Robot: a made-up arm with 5 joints.
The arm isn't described. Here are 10 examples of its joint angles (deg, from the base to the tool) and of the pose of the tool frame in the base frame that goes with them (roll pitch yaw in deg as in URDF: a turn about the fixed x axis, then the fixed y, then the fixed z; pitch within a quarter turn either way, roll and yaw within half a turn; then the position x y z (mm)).
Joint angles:
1: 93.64 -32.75 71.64 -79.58 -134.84
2: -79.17 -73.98 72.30 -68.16 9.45
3: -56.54 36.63 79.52 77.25 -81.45
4: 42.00 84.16 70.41 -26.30 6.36
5: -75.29 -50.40 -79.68 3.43 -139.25
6: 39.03 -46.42 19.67 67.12 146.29
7: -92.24 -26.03 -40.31 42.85 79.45
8: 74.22 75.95 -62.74 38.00 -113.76
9: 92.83 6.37 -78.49 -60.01 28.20
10: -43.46 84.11 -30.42 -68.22 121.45
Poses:
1: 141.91 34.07 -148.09 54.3 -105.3 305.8
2: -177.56 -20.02 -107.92 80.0 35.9 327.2
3: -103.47 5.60 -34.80 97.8 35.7 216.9
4: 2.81 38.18 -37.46 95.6 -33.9 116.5
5: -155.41 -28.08 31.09 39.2 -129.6 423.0
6: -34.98 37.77 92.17 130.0 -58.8 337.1
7: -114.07 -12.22 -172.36 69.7 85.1 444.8
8: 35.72 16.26 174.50 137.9 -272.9 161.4
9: 158.79 37.29 54.53 57.5 -71.7 458.6
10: -106.46 27.66 125.65 261.3 175.9 134.1
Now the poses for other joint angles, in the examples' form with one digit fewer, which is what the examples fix.
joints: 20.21 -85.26 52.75 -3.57 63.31
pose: -129.9 -23.4 88.2 95 -17 337
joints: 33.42 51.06 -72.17 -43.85 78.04
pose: -155.7 -6.2 70.0 276 -145 348
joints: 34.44 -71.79 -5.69 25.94 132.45
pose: -148.6 23.4 22.6 42 10 412
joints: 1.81 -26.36 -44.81 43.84 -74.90
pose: 117.9 -10.9 -97.5 142 -8 450
